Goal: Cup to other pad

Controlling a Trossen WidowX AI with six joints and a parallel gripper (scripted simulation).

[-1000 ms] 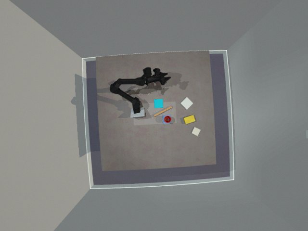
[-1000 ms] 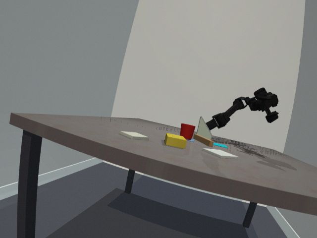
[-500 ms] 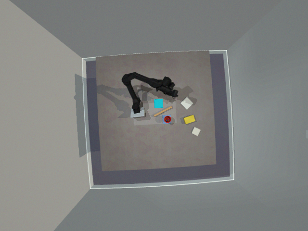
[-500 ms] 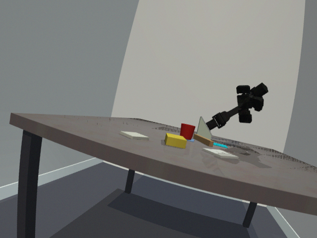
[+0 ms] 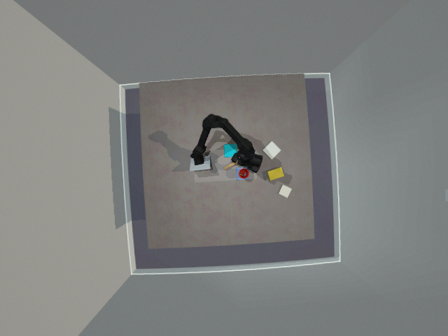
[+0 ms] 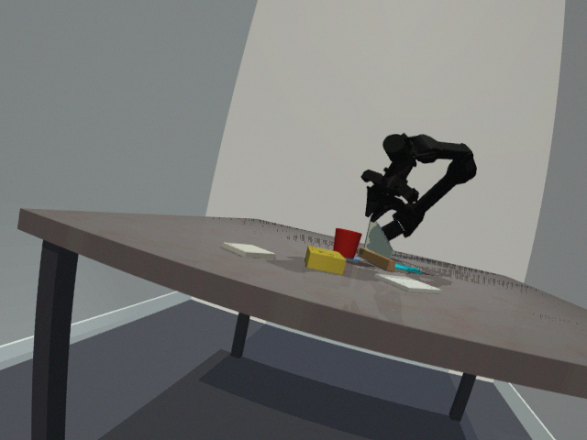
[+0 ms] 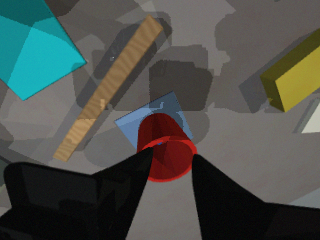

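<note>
The red cup lies 80 mm below my gripper tip, 50 mm to the right of it and 20 mm behind it. Also, from my gripper tip: yellow block 220 mm ahead, 100 mm to the right, 100 mm below; cyan pad 140 mm to the left, 130 mm below, 80 mm behind; wooden bar 110 mm below, 50 mm to the left, 50 mm behind.
</note>
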